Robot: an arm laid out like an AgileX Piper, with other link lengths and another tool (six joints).
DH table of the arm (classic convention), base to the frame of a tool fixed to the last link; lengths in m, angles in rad. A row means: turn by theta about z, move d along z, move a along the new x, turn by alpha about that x. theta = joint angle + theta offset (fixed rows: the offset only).
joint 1: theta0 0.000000; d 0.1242; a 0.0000; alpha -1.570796
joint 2: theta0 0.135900; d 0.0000; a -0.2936; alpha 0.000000
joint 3: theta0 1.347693; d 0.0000; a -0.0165; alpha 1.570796
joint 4: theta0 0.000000; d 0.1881; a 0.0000; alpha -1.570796
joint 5: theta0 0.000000; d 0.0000; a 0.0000; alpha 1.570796
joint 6: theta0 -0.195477; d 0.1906; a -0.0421; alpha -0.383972
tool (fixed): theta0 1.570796; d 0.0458; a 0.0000; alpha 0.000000
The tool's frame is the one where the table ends.
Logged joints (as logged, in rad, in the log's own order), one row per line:
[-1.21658 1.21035 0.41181 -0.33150 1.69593 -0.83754]
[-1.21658 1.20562 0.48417 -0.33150 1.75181 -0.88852]
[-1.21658 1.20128 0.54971 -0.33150 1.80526 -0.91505]
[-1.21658 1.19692 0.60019 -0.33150 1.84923 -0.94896]
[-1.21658 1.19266 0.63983 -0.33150 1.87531 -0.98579]
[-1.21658 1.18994 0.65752 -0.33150 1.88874 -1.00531]
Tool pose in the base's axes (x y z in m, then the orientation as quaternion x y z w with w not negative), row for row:
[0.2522 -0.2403 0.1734 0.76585 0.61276 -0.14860 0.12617]
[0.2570 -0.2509 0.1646 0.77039 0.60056 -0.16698 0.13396]
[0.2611 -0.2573 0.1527 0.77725 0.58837 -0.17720 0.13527]
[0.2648 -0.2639 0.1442 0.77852 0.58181 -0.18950 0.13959]
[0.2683 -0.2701 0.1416 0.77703 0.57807 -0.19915 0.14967]
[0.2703 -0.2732 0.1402 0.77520 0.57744 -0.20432 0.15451]
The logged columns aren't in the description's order. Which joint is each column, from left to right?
Columns, left to right: joint 3, joint 5, joint 6, joint 1, joint 2, joint 4.
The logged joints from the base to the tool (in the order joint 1, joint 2, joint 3, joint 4, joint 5, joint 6), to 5 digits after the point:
[-0.33150 1.69593 -1.21658 -0.83754 1.21035 0.41181]
[-0.33150 1.75181 -1.21658 -0.88852 1.20562 0.48417]
[-0.33150 1.80526 -1.21658 -0.91505 1.20128 0.54971]
[-0.33150 1.84923 -1.21658 -0.94896 1.19692 0.60019]
[-0.33150 1.87531 -1.21658 -0.98579 1.19266 0.63983]
[-0.33150 1.88874 -1.21658 -1.00531 1.18994 0.65752]

